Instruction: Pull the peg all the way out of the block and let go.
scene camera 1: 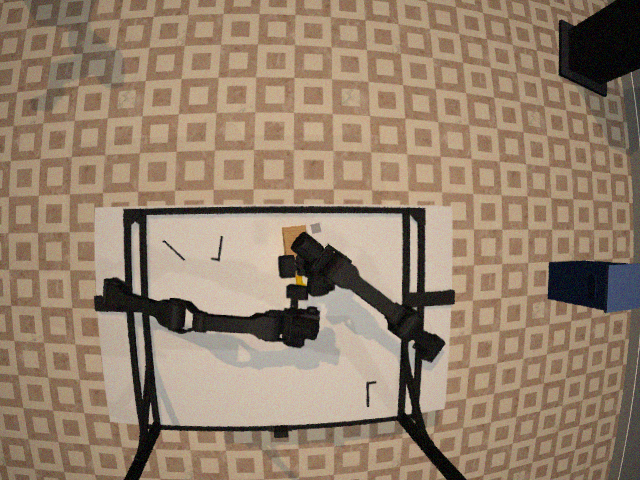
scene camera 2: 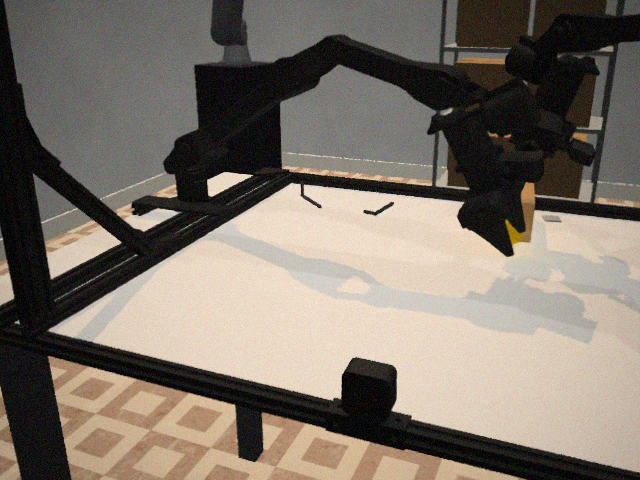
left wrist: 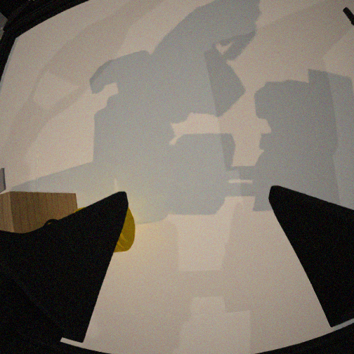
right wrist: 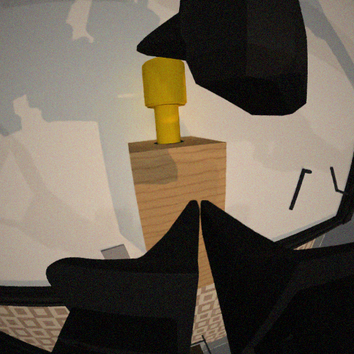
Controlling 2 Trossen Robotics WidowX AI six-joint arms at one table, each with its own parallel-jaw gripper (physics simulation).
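Where they show: left gripper, between the fingertips: [scene camera 2: 516, 243]; right gripper, between the fingertips: [scene camera 1: 299, 264] [scene camera 2: 514, 183]; left arm's base, origin of its link: [scene camera 1: 118, 290] [scene camera 2: 192, 200].
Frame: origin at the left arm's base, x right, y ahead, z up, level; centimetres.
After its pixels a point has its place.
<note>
The wooden block [scene camera 1: 293, 235] {x -39.9, y 44.3, z 4.9 cm} [scene camera 2: 527, 217] {x -31.1, y 53.2, z 2.5 cm} [left wrist: 42, 212] [right wrist: 175, 175] is at the table's upper middle in scene camera 1. The yellow peg [scene camera 1: 299, 279] {x -28.5, y 51.8, z 2.4 cm} [scene camera 2: 513, 235] {x -24.3, y 54.8, z 1.5 cm} [left wrist: 128, 232] [right wrist: 165, 82] has its thin shaft in the hole in the block's end face; its thick head and part of the shaft stick out. My left gripper [scene camera 2: 516, 243] {x -20.3, y 57.8, z 2.0 cm} [left wrist: 199, 195] is open and empty; one finger partly covers the peg head in the left wrist view. My right gripper [right wrist: 198, 206] is shut with its tips together, in front of the block in its wrist view. In scene camera 1 the fingertips are hidden.
A small grey square [scene camera 1: 315, 227] {x -45.4, y 50.1, z -1.6 cm} [scene camera 2: 551, 219] {x -44.4, y 50.8, z -1.6 cm} [right wrist: 115, 251] lies beside the block. Thin black angled marks [scene camera 1: 219, 249] {x -26.4, y 25.4, z -1.3 cm} [scene camera 2: 378, 209] {x -26.7, y 24.1, z -2.1 cm} [right wrist: 299, 187] are on the table. A black frame [scene camera 1: 273, 210] {x -44.5, y 35.8, z -0.5 cm} borders the table. Both arms are close together around the peg.
</note>
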